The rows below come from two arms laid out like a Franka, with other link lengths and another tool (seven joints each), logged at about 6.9 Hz.
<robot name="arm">
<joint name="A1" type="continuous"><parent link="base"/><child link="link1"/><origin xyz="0.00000 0.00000 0.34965" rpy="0.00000 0.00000 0.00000"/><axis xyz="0 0 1"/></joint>
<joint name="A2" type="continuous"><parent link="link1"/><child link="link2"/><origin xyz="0.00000 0.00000 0.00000" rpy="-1.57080 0.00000 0.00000"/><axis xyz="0 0 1"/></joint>
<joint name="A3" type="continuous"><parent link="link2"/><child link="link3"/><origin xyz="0.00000 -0.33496 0.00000" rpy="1.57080 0.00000 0.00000"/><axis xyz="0 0 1"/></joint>
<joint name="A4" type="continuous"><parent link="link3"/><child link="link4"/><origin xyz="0.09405 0.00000 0.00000" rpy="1.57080 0.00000 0.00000"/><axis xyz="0 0 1"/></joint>
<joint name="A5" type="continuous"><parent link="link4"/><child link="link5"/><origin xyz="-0.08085 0.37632 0.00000" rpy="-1.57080 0.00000 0.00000"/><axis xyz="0 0 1"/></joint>
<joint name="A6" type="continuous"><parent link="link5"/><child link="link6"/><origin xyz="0.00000 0.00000 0.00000" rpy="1.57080 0.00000 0.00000"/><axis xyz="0 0 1"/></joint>
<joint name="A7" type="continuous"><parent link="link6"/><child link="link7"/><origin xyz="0.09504 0.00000 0.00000" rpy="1.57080 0.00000 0.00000"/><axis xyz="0 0 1"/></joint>
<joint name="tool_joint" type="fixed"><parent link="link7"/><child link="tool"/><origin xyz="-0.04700 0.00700 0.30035" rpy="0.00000 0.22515 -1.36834"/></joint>
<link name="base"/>
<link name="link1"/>
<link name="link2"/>
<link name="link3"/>
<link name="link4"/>
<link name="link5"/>
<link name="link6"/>
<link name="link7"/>
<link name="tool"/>
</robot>
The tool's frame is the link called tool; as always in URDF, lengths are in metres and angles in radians. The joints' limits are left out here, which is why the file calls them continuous.
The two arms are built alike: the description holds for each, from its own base.
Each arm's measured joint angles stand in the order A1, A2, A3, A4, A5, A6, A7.
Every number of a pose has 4 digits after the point. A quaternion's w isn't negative.
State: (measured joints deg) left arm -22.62 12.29 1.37 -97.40 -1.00 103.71 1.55; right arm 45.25 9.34 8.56 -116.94 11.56 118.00 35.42
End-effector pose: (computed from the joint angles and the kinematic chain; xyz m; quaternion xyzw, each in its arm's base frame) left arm 0.5191 -0.2133 0.3027 -0.8810 -0.4609 -0.0608 0.0879; right arm 0.2452 0.4564 0.2126 -0.7029 -0.6910 0.0014 0.1689
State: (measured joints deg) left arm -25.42 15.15 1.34 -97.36 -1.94 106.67 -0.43; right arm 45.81 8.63 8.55 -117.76 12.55 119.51 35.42
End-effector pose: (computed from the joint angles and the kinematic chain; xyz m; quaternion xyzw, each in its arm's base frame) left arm 0.5176 -0.2495 0.2756 -0.8834 -0.4575 -0.0578 0.0837; right arm 0.2408 0.4634 0.2148 -0.7026 -0.6896 -0.0097 0.1751
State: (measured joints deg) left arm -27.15 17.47 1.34 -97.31 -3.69 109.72 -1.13; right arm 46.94 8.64 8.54 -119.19 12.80 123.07 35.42
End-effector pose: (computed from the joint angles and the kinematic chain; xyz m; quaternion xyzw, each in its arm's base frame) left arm 0.5182 -0.2784 0.2540 -0.8853 -0.4566 -0.0522 0.0708; right arm 0.2372 0.4733 0.2067 -0.6983 -0.6934 -0.0267 0.1759
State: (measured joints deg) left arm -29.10 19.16 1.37 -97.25 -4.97 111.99 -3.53; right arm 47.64 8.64 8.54 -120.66 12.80 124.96 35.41
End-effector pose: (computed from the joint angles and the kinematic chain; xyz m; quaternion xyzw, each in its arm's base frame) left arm 0.5141 -0.3068 0.2385 -0.8812 -0.4660 -0.0481 0.0637; right arm 0.2314 0.4737 0.1977 -0.6957 -0.6962 -0.0296 0.1744
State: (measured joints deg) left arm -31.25 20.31 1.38 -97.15 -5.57 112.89 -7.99; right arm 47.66 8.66 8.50 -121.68 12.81 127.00 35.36
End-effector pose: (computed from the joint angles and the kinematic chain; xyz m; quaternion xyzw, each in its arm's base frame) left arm 0.5031 -0.3331 0.2280 -0.8704 -0.4858 -0.0433 0.0677; right arm 0.2341 0.4745 0.1917 -0.6966 -0.6951 -0.0386 0.1735
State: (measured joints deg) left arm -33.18 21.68 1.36 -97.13 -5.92 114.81 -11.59; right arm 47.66 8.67 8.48 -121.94 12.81 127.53 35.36
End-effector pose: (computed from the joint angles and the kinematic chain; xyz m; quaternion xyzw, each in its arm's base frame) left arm 0.4967 -0.3576 0.2149 -0.8619 -0.5007 -0.0438 0.0668; right arm 0.2350 0.4746 0.1902 -0.6970 -0.6947 -0.0410 0.1732
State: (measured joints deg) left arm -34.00 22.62 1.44 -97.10 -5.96 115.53 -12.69; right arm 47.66 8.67 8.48 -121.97 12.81 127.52 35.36
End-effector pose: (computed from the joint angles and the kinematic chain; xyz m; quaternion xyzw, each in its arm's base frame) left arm 0.4934 -0.3657 0.2054 -0.8600 -0.5037 -0.0434 0.0696; right arm 0.2348 0.4744 0.1900 -0.6970 -0.6946 -0.0406 0.1731
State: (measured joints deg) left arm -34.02 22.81 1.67 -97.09 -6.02 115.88 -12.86; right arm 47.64 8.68 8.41 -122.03 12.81 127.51 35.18
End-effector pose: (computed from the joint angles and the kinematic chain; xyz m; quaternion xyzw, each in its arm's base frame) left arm 0.4959 -0.3649 0.2037 -0.8581 -0.5069 -0.0443 0.0689; right arm 0.2352 0.4734 0.1894 -0.6965 -0.6952 -0.0401 0.1731
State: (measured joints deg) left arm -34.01 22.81 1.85 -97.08 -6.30 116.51 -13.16; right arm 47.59 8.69 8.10 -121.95 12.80 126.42 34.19
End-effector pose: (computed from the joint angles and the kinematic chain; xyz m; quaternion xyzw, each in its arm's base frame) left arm 0.4995 -0.3662 0.2042 -0.8552 -0.5123 -0.0454 0.0639; right arm 0.2350 0.4674 0.1891 -0.6926 -0.6995 -0.0319 0.1734
